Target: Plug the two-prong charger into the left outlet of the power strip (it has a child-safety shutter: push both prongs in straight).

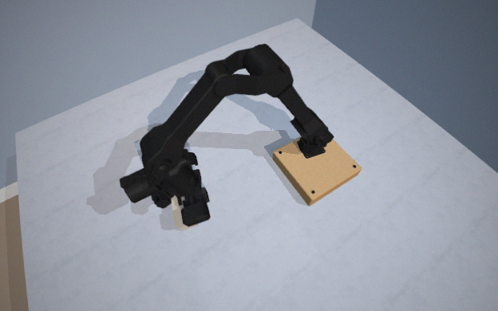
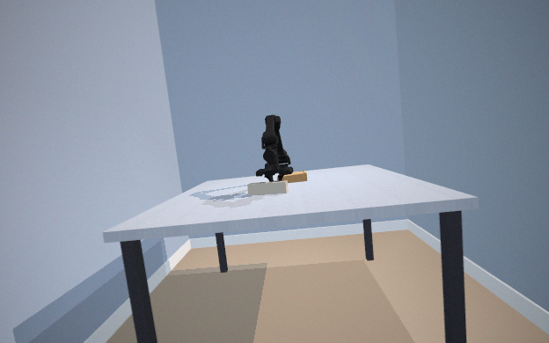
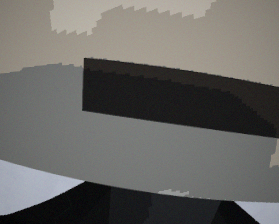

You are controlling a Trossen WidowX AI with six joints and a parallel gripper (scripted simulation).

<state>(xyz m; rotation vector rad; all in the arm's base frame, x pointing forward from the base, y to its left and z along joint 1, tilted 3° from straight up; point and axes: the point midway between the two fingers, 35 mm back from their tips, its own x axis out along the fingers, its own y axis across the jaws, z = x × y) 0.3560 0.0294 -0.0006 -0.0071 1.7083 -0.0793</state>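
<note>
The charger lies 2 cm ahead of my gripper tip and 1 cm above it.
</note>
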